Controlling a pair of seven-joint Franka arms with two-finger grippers.
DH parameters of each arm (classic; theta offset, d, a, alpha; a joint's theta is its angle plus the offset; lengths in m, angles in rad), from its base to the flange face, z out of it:
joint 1: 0 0.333 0 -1.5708
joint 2: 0 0 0 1.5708
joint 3: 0 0.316 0.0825 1.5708
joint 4: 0 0 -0.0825 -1.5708
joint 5: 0 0.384 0 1.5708
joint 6: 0 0 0.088 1.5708
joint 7: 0 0.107 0 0
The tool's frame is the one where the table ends.
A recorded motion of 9 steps. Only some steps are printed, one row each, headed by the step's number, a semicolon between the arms.
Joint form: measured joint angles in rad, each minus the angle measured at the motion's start. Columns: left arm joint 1, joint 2, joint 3, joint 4, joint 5, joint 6, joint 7; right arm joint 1, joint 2, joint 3, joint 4, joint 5, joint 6, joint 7.
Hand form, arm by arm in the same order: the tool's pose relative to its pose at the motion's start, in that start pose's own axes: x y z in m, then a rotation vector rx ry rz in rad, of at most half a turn. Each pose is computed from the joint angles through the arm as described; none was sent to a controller.
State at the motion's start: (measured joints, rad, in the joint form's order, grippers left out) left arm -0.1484 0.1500 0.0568 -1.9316 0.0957 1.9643 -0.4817; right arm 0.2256 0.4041 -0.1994 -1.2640 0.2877 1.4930 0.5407
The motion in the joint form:
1: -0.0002 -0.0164 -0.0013 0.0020 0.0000 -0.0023 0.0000; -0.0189 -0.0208 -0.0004 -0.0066 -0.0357 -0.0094 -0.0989
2: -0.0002 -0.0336 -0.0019 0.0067 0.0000 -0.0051 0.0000; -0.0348 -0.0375 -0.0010 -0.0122 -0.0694 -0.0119 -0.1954
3: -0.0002 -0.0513 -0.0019 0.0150 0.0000 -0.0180 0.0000; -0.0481 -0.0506 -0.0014 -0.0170 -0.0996 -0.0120 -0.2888
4: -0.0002 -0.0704 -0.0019 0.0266 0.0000 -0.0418 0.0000; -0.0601 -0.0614 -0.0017 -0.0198 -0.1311 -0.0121 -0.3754
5: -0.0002 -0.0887 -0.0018 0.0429 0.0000 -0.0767 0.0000; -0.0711 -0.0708 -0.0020 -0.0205 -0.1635 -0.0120 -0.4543
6: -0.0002 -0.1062 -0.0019 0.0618 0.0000 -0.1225 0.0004; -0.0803 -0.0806 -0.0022 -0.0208 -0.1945 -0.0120 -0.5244
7: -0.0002 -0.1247 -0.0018 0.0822 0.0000 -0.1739 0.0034; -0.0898 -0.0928 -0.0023 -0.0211 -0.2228 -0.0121 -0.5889
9: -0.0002 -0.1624 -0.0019 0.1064 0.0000 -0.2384 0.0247; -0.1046 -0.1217 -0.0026 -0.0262 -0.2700 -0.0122 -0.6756
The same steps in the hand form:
1: -0.0019 -0.0011 -0.0100 -0.0077 0.0142 -0.0002; 0.0022 0.0164 -0.0116 -0.0217 0.0206 -0.0801
2: -0.0034 -0.0028 -0.0217 -0.0167 0.0310 -0.0015; 0.0047 0.0304 -0.0213 -0.0435 0.0415 -0.1594
3: -0.0054 -0.0054 -0.0343 -0.0228 0.0425 -0.0039; 0.0071 0.0423 -0.0290 -0.0656 0.0584 -0.2377
4: -0.0084 -0.0088 -0.0483 -0.0260 0.0484 -0.0066; 0.0093 0.0533 -0.0361 -0.0912 0.0736 -0.3100
5: -0.0120 -0.0127 -0.0629 -0.0258 0.0480 -0.0099; 0.0114 0.0635 -0.0432 -0.1193 0.0880 -0.3752
6: -0.0166 -0.0171 -0.0773 -0.0214 0.0395 -0.0127; 0.0125 0.0727 -0.0505 -0.1471 0.1008 -0.4333
7: -0.0222 -0.0223 -0.0924 -0.0157 0.0282 -0.0133; 0.0125 0.0819 -0.0592 -0.1722 0.1137 -0.4858
9: -0.0332 -0.0313 -0.1180 -0.0151 0.0253 0.0024; 0.0092 0.0981 -0.0762 -0.2129 0.1372 -0.5524

